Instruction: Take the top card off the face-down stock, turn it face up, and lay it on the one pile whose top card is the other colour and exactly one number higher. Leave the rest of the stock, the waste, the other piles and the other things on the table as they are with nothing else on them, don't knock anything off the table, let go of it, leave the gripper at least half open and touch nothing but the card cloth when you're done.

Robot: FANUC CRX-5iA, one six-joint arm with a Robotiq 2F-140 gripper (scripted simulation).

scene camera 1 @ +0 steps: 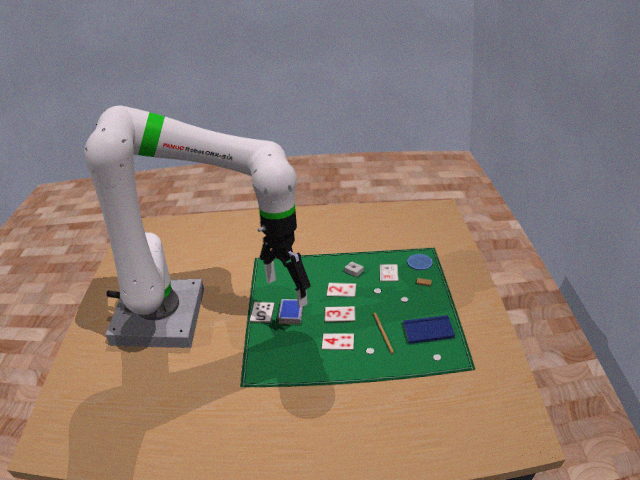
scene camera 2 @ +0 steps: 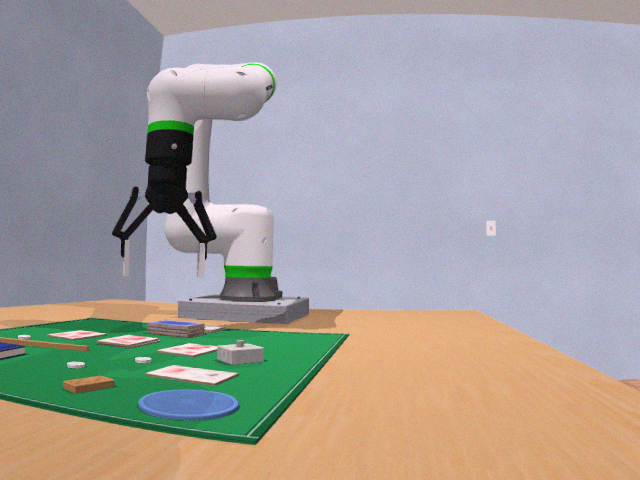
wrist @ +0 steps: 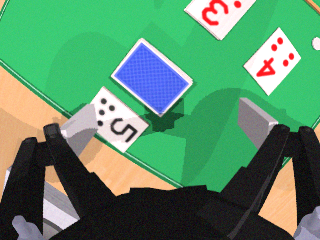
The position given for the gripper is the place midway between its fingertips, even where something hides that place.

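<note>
A green card cloth [scene camera 1: 277,353] is visible; the wrist view [wrist: 69,58] shows the cloth as well. The gripper [scene camera 2: 163,276] also appears in scene camera 1 [scene camera 1: 286,293] and in the wrist view [wrist: 167,113].
</note>
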